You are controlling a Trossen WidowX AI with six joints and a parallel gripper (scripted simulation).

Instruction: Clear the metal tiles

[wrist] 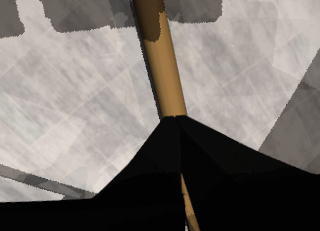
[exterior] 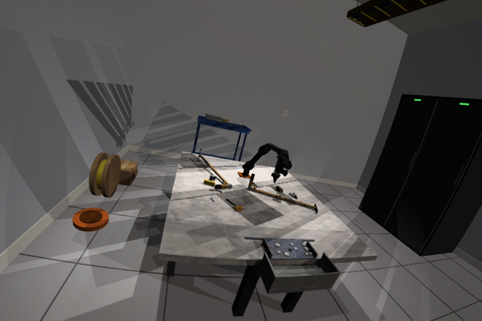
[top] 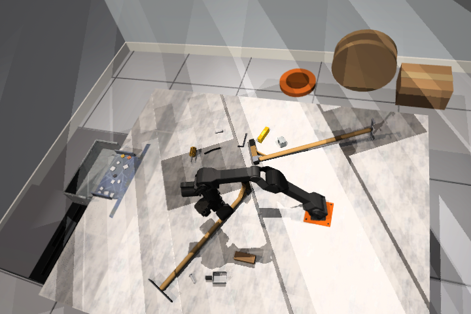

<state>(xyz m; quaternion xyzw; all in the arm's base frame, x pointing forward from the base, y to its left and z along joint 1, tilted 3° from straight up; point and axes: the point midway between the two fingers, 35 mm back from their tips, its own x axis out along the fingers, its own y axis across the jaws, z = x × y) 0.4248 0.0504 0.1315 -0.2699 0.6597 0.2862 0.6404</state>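
Now: gripper tip 60 mm short of the long scraper, 80 mm to the right of it and 60 mm above it. Round my gripper tip: curved black strip: 120 mm ahead, 390 mm to the right, 120 mm below; then wooden block: 120 mm behind, 170 mm to the left, 110 mm below; then small grey device: 260 mm to the left, 120 mm below.
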